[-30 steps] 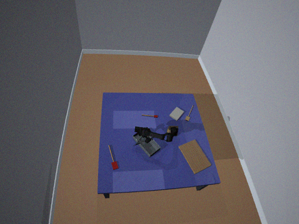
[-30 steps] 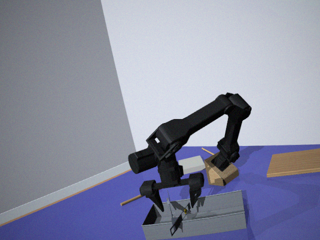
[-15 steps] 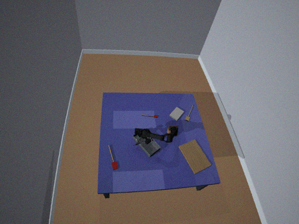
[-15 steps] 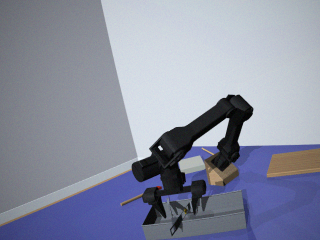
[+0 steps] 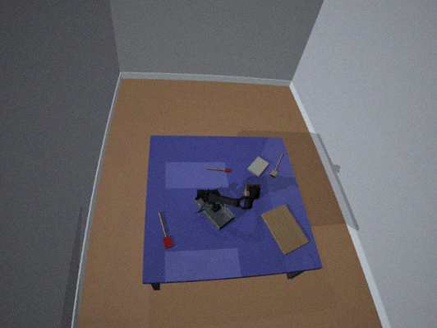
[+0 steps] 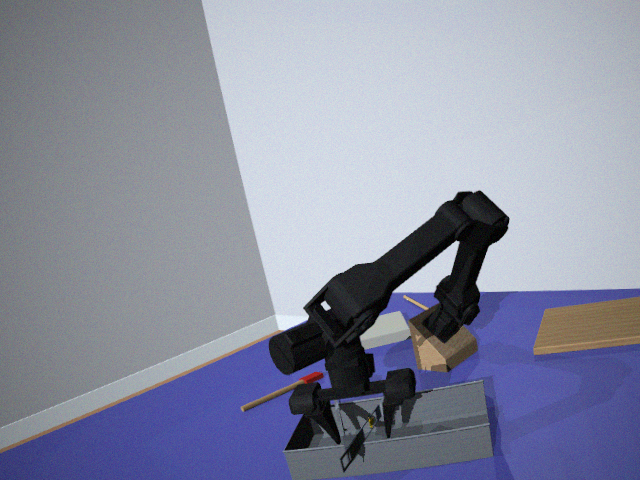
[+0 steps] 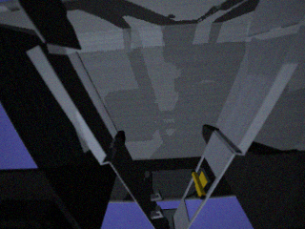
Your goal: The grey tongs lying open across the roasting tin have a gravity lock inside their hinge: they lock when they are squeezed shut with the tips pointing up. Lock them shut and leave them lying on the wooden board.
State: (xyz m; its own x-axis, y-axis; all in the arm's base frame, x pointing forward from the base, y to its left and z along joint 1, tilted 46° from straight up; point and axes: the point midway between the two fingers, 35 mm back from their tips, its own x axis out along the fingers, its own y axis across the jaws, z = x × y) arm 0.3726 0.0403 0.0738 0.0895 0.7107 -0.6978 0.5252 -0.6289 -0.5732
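Now: gripper tip 40 mm past the grey roasting tin and 30 mm to the right of it. Also, from my gripper tip: wooden board 570 mm behind, 250 mm to the left, 20 mm below; then red spatula 350 mm ahead, 180 mm to the left, 20 mm below; then block 510 mm behind, 350 mm to the right, 20 mm below.
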